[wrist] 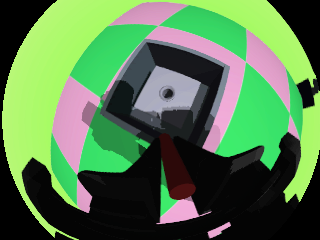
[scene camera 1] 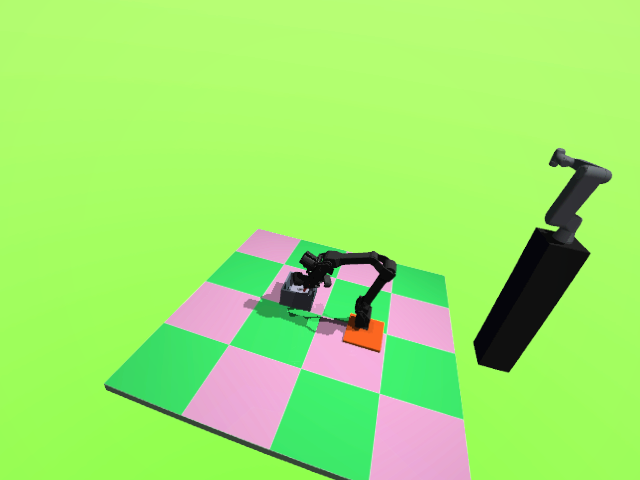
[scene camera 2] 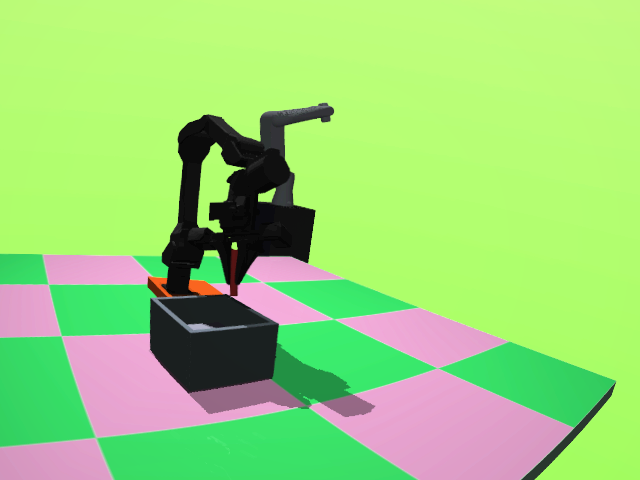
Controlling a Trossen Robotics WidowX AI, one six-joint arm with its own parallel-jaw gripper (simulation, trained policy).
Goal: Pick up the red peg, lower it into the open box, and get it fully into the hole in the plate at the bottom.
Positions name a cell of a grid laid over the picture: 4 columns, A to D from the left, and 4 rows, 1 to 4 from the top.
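Dark box: in the wrist view (B2), scene camera 1 (B3), scene camera 2 (B3).
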